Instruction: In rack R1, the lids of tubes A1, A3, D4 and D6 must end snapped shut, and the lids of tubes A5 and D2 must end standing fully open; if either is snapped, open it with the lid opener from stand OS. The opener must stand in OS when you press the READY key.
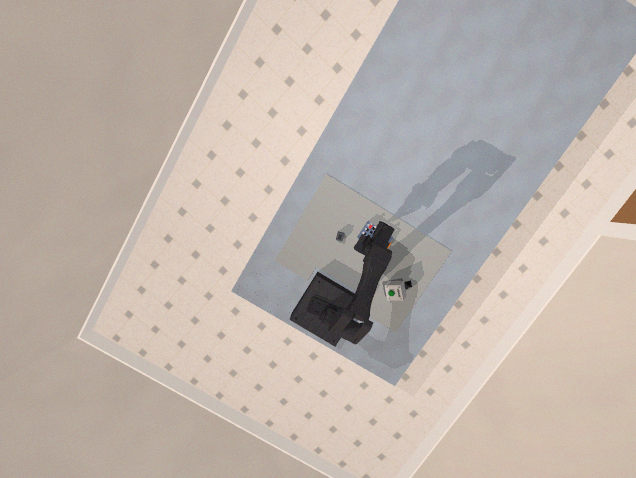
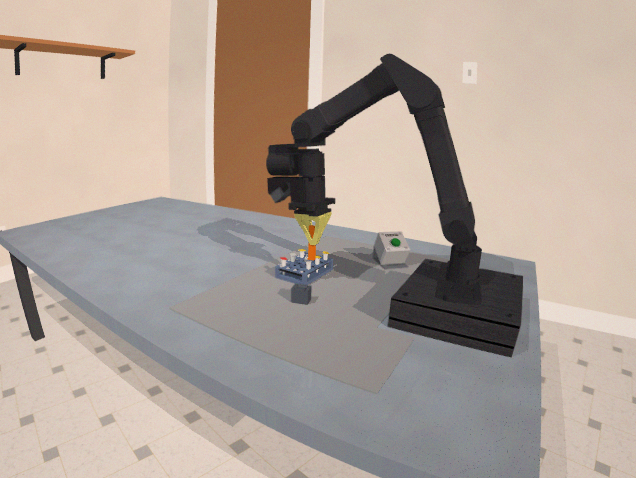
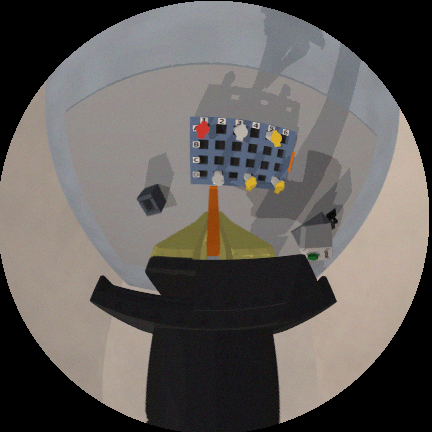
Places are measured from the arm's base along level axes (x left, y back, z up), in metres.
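Pixels of known places: gripper, fingertip midpoint: point(image 2: 314, 244) point(image 3: 213, 216); arm's base, origin of the base link: point(image 1: 330, 311) point(image 2: 461, 282).
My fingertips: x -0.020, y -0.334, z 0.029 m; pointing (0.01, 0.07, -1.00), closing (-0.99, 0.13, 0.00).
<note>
For each thing: its top centre in the pictures, then the offset to it from my fingertips. Level surfaces: height alone.
- blue rack R1, middle of its top: point(image 3: 254, 163) point(image 2: 306, 248) point(image 1: 377, 239) dx -0.045, dy -0.038, dz -0.028 m
- grey mat, its level: dz -0.093 m
- A1, middle of its top: point(image 3: 202, 129) dx +0.001, dy -0.075, dz -0.044 m
- A3, middle of its top: point(image 3: 240, 131) dx -0.037, dy -0.069, dz -0.044 m
- A5, middle of its top: point(image 3: 276, 138) dx -0.075, dy -0.062, dz -0.044 m
- D2, middle of its top: point(image 3: 217, 183) dx -0.008, dy -0.020, dz -0.028 m
- D4, middle of its top: point(image 3: 250, 183) dx -0.045, dy -0.008, dz -0.044 m
- D6, middle of its top: point(image 3: 279, 186) dx -0.083, dy -0.001, dz -0.044 m
- orange lid opener, middle of its top: point(image 3: 212, 249) point(image 2: 312, 225) dx -0.001, dy -0.006, dz +0.042 m
- grey READY key box, middle of its top: point(image 3: 324, 257) point(image 2: 392, 233) point(image 1: 397, 293) dx -0.212, dy +0.142, dz -0.009 m
The blue rack R1 point(image 3: 228, 153) point(image 2: 303, 272) point(image 1: 365, 229) stands on the grey mat point(image 2: 308, 340). It holds a red-lidded tube at A1 point(image 3: 203, 128), a white one at A3 point(image 3: 240, 131), a yellow one at A5 point(image 3: 275, 137), a grey-white one at D2 point(image 3: 217, 178), and yellow ones at D4 point(image 3: 250, 183) and D6 point(image 3: 278, 185). I cannot tell which lids are snapped. My gripper point(image 3: 213, 216) point(image 2: 311, 231) is shut on the orange lid opener point(image 3: 212, 217) point(image 2: 310, 250), held upright over the rack. Its tip is just in front of the D2 tube.
The dark cube stand OS point(image 3: 152, 199) point(image 2: 301, 294) point(image 1: 341, 235) is empty, on the mat left of the rack. The grey READY key box point(image 3: 316, 241) point(image 2: 391, 248) point(image 1: 394, 292) with its green button sits to the right. The arm's black base point(image 2: 457, 303) stands behind it.
</note>
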